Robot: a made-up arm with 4 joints. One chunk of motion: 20 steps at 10 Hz.
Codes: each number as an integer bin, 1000 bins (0 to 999) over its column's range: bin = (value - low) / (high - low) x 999, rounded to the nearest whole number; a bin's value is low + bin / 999 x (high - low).
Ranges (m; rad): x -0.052..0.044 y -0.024..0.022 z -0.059..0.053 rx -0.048..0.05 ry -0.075..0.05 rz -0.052..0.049
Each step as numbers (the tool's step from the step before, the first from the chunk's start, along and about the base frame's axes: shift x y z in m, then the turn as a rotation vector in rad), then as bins.
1 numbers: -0.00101 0.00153 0.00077 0.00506 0.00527 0.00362
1 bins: 531 554 533 541 642 550
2 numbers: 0.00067 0.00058 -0.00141 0.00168 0.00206 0.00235
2 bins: 548 534 514 506 616 538
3 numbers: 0.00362 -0.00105 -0.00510 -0.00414 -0.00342 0.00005
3 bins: 579 498 481 447 572 515
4 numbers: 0.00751 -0.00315 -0.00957 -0.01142 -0.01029 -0.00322
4 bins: 619 453 441 373 517 482
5 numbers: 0.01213 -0.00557 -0.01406 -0.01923 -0.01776 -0.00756
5 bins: 667 400 401 293 457 440
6 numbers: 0.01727 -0.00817 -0.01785 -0.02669 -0.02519 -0.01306
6 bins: 721 344 367 217 398 385
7 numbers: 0.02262 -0.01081 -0.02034 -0.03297 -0.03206 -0.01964
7 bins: 777 286 345 153 343 320
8 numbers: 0.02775 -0.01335 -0.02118 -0.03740 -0.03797 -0.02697
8 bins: 830 231 337 108 296 248
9 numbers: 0.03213 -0.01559 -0.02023 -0.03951 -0.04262 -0.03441
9 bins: 875 183 346 87 259 174
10 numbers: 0.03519 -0.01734 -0.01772 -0.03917 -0.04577 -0.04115
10 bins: 907 145 368 90 234 107
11 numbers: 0.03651 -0.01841 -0.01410 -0.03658 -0.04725 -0.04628
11 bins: 921 121 400 116 222 57
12 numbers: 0.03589 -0.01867 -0.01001 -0.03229 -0.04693 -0.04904
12 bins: 915 116 437 160 224 29
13 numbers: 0.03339 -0.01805 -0.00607 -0.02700 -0.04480 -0.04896
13 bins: 889 129 472 214 241 30
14 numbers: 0.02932 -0.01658 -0.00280 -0.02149 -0.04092 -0.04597
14 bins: 846 161 501 270 272 60
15 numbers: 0.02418 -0.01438 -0.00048 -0.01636 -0.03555 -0.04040
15 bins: 793 209 522 323 315 115
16 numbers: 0.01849 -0.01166 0.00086 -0.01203 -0.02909 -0.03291
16 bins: 734 268 534 367 367 189
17 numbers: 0.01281 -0.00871 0.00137 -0.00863 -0.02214 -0.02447
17 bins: 674 332 538 401 422 272
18 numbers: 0.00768 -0.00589 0.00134 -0.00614 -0.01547 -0.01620
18 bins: 621 393 538 427 476 354
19 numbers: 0.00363 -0.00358 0.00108 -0.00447 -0.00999 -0.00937
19 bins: 579 443 536 444 520 422
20 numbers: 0.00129 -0.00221 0.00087 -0.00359 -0.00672 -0.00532
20 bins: 555 473 534 453 546 462
